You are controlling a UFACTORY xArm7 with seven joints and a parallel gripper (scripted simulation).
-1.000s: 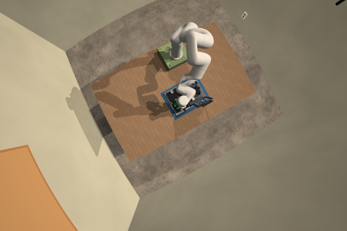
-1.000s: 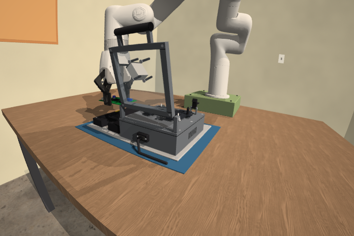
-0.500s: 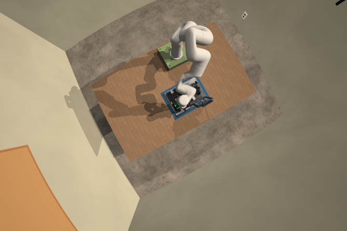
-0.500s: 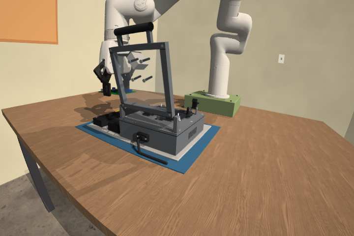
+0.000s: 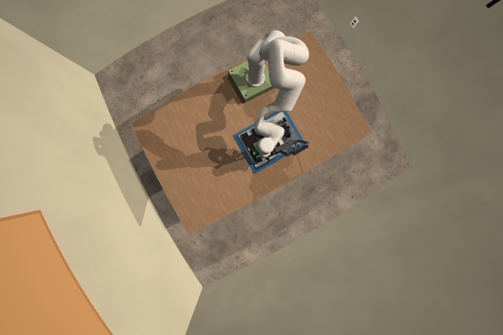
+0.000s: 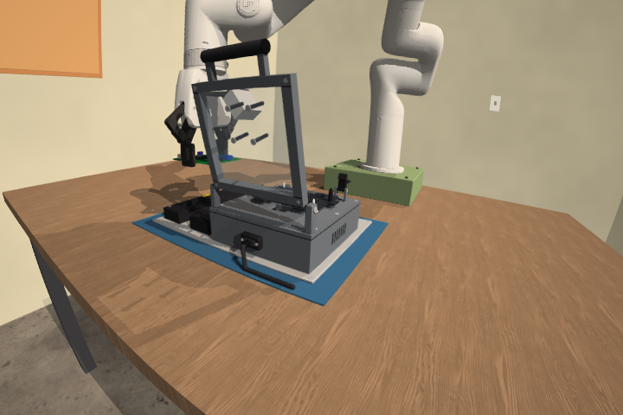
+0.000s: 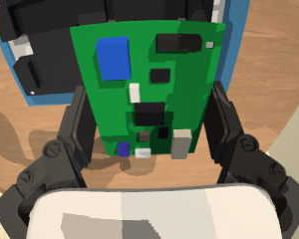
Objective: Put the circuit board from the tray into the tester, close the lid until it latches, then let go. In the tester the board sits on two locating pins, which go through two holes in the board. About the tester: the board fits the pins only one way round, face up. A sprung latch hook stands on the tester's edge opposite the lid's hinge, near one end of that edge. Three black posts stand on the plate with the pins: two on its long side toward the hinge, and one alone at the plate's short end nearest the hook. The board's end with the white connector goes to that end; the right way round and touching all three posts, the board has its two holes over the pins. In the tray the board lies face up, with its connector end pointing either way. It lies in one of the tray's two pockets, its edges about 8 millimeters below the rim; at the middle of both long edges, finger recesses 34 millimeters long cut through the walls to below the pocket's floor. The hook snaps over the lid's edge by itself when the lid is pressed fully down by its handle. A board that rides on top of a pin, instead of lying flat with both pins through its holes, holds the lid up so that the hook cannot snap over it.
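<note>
Right now my hand is right at the green circuit board. Also, from my hand: latch hook 24 cm to the left, 8 cm behind, 4 cm below; tester lid 16 cm to the left, 10 cm ahead, 6 cm above.
</note>
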